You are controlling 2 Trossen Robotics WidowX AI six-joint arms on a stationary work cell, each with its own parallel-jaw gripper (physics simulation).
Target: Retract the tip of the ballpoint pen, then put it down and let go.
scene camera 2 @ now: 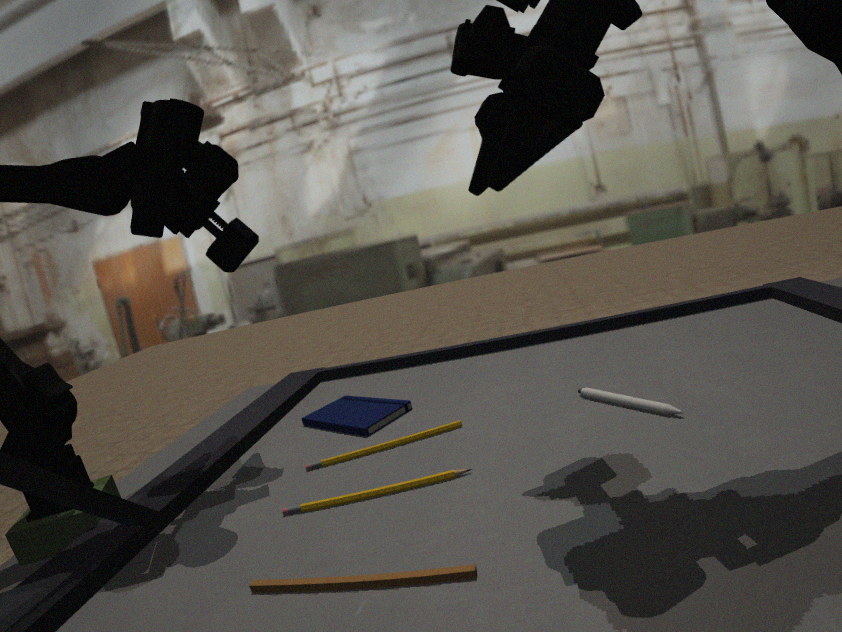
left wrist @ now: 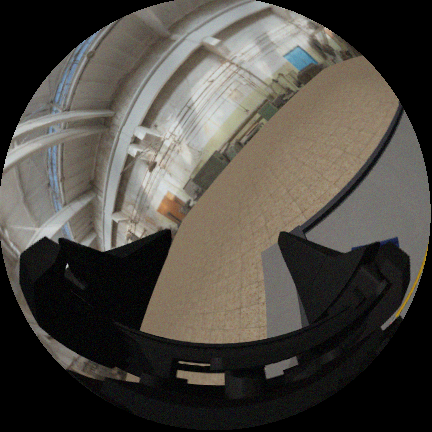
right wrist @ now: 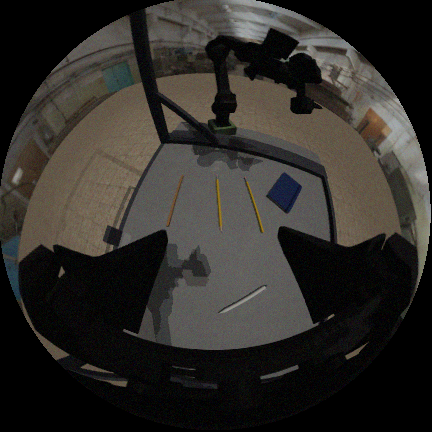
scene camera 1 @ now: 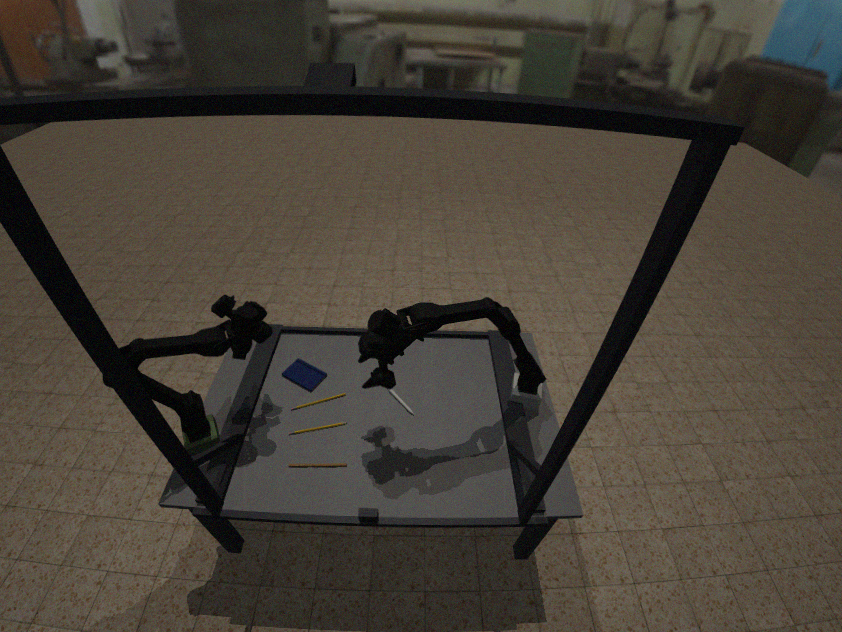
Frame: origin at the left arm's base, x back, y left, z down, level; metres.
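Where they show: left gripper, fingertip midpoint: (scene camera 2: 212, 219) (left wrist: 226, 236) (right wrist: 321, 94); right gripper, fingertip midpoint: (scene camera 2: 482, 191) (right wrist: 223, 234) (scene camera 1: 361, 374); left arm's base, link origin: (right wrist: 221, 122) (scene camera 1: 198, 431); right arm's base, link origin: (scene camera 1: 527, 386).
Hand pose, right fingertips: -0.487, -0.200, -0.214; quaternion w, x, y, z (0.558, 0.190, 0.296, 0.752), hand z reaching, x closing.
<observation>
Each offset is from my right fingertips to the top centre of the thing, as dx, dy, dz.
A white ballpoint pen @(-0.145, +0.029, +0.241) (scene camera 1: 401, 402) (scene camera 2: 629, 402) (right wrist: 243, 299) lies flat on the table. In scene camera 2 its tapered end points right and a small dark end points left. The pen is too small to tell whether the writing tip is out. My right gripper (scene camera 1: 365, 371) (right wrist: 223, 234) is open and empty, held above the table with the pen below it, apart from the fingers. My left gripper (left wrist: 226, 236) is open and empty, raised high near the table's left edge in scene camera 1, far from the pen.
A blue notebook @(+0.106, +0.297, +0.242) (scene camera 1: 304, 374) (scene camera 2: 357, 415) (right wrist: 284, 192), two yellow pencils @(+0.103, +0.161, +0.247) (scene camera 1: 318, 402) @(+0.141, +0.060, +0.245) (scene camera 1: 317, 429) and an orange-brown stick @(+0.191, -0.062, +0.247) (scene camera 1: 317, 466) (scene camera 2: 363, 580) lie left of the pen in scene camera 1. Dark frame posts (scene camera 1: 625, 312) stand at the table's sides.
</observation>
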